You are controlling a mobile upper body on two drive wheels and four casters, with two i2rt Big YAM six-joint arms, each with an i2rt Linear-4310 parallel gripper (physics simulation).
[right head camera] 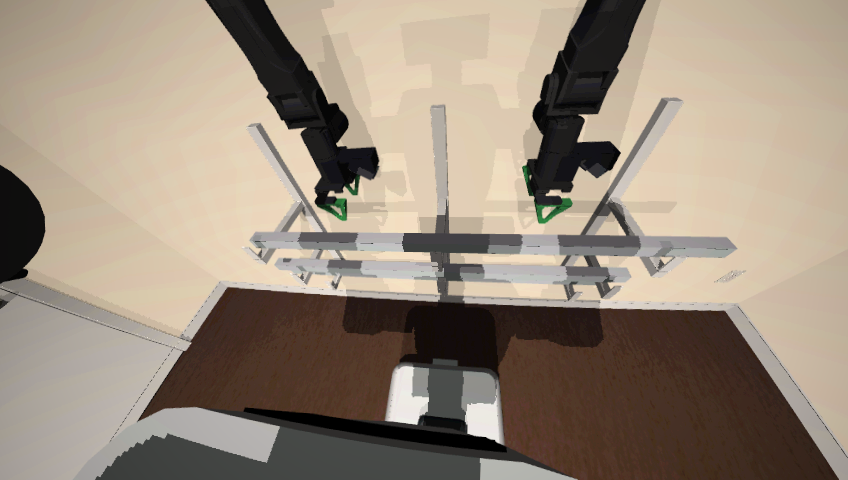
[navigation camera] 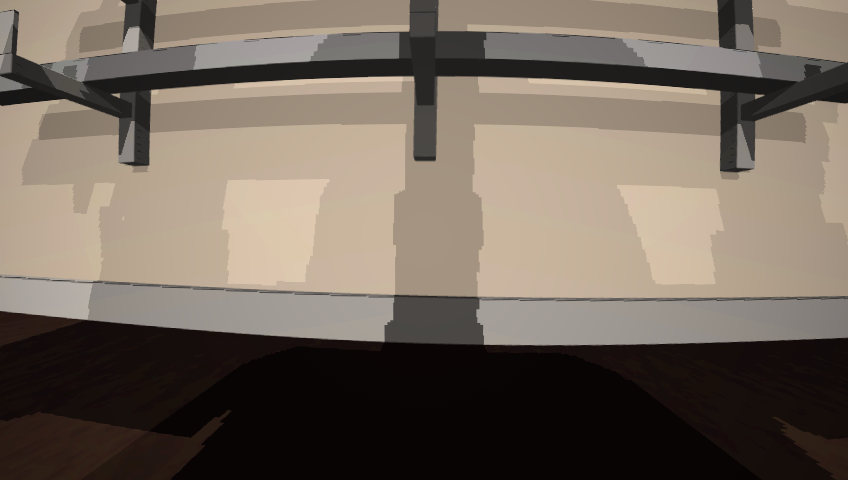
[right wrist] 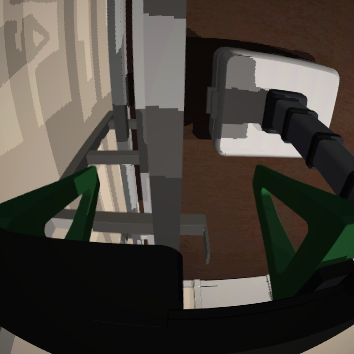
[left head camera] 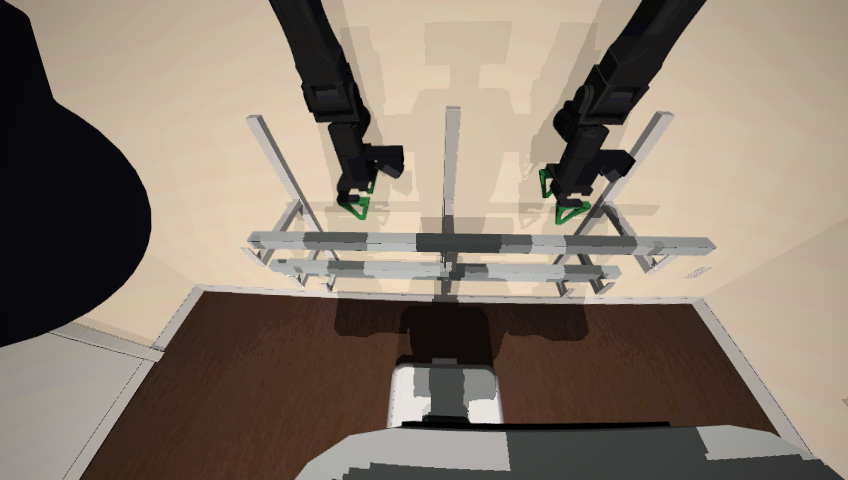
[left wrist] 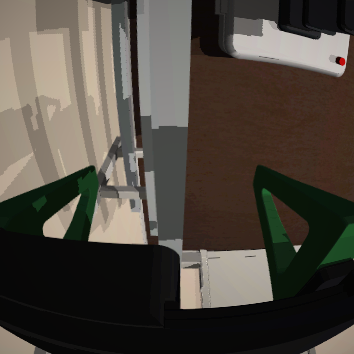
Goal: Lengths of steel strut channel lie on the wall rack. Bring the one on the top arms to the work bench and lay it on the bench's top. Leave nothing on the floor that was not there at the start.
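Places are measured from the left arm's base along level axes (x ahead, y left, z up), in millimetres.
Pixels of known places: left gripper, fingertip midpoint: (right head camera: 350, 207) (left head camera: 366, 206) (left wrist: 175, 173); right gripper, fingertip midpoint: (right head camera: 536, 208) (right wrist: 175, 173) (left head camera: 551, 210).
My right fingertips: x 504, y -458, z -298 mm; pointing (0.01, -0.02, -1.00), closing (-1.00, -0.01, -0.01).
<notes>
For each thing: its top centre in the pictures, then the offset to it from my right fingertips. "*": a spot on its surface instead. Level surfaces: height alone.
- wall rack, surface spot: (right head camera: 438, 154) (left head camera: 449, 155) * 250 mm ahead, 243 mm left, 8 mm up
- second strut, surface spot: (left head camera: 392, 270) * 54 mm ahead, 455 mm left, 370 mm down
- brown floor, surface height: 1112 mm down
The strut channel on the rack's top arms (left head camera: 380, 242) (right head camera: 380, 242) (left wrist: 167, 100) (right wrist: 160, 140) is a long grey bar lying level across the wall rack (left head camera: 452, 154) (right head camera: 438, 154). My left gripper (left head camera: 367, 204) (right head camera: 349, 205) (left wrist: 175, 173) is open and empty, apart from the bar and above it. My right gripper (left head camera: 552, 208) (right head camera: 534, 207) (right wrist: 175, 173) is open and empty in the same way, farther right along the bar. In both wrist views the bar runs between the spread green fingers, beyond their tips. I cannot make out the work bench.
A second strut (left head camera: 392, 270) (right head camera: 380, 267) lies lower on the rack. A lower strut (navigation camera: 255, 53) also crosses the navigation view. My white base (left head camera: 407, 410) (right wrist: 300, 75) stands on the brown floor (left head camera: 267, 356). A large dark shape (left head camera: 65, 178) blocks the left edge of the left head view.
</notes>
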